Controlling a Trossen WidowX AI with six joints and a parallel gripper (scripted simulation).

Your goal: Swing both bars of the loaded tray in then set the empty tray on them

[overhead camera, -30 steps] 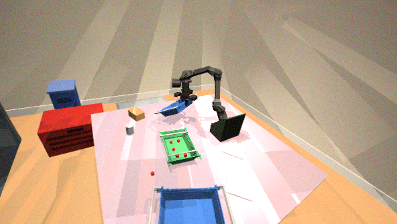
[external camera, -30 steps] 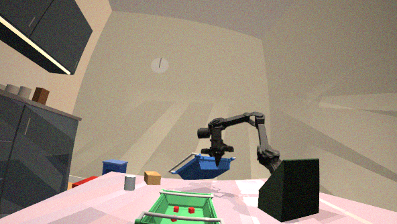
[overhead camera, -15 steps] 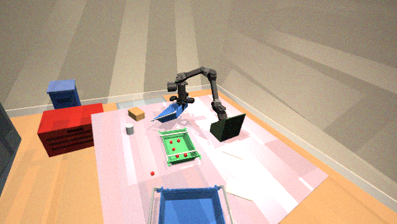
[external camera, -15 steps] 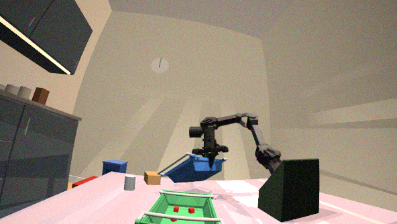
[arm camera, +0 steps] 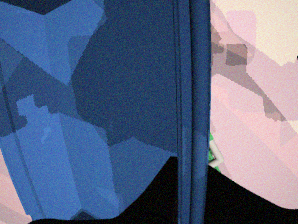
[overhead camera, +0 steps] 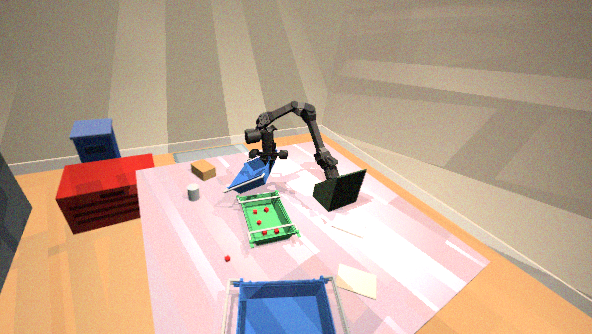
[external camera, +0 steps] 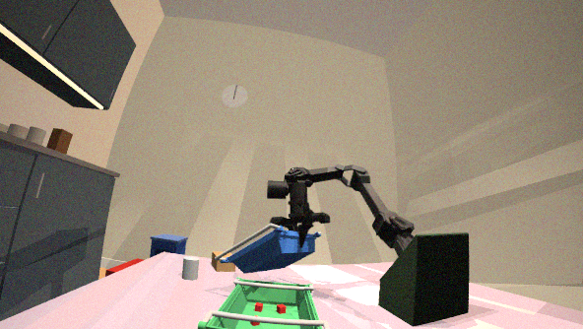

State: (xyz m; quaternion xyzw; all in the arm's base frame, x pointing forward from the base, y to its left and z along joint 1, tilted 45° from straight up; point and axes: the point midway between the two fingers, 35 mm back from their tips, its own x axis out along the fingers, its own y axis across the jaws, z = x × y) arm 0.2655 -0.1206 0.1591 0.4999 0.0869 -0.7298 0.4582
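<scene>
The blue tray lies 6 cm ahead of my gripper tip, 5 cm to the right of it and 1 cm below it. Also, from my gripper tip: red block 33 cm ahead, 29 cm to the left, 15 cm below; then brown block 31 cm to the right, 25 cm ahead, 13 cm below.
</scene>
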